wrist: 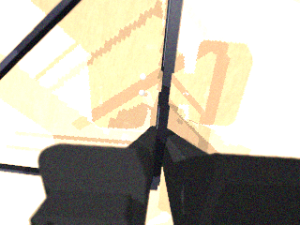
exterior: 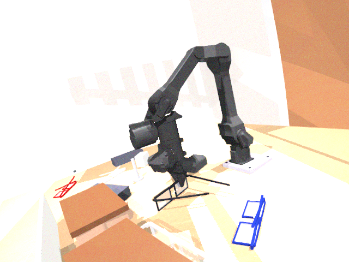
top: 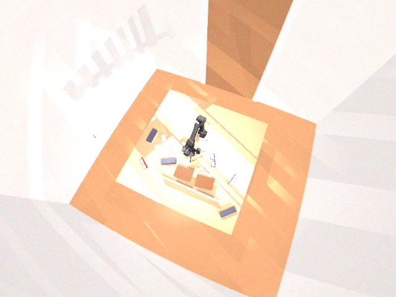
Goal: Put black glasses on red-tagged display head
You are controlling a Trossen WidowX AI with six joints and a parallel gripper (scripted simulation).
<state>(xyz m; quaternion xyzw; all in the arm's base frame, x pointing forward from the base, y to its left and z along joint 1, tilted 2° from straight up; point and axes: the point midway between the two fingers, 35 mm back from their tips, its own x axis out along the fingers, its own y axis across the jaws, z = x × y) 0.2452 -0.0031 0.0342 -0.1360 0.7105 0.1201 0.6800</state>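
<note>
The white stand is 220 mm to the right of my gripper tip and 70 mm ahead of it. From my gripper tip the other things lie so: white rail 350 mm ahead, 180 mm to the left, 30 mm above; brown-topped display head 230 mm ahead, 50 mm to the left, 40 mm above.
</note>
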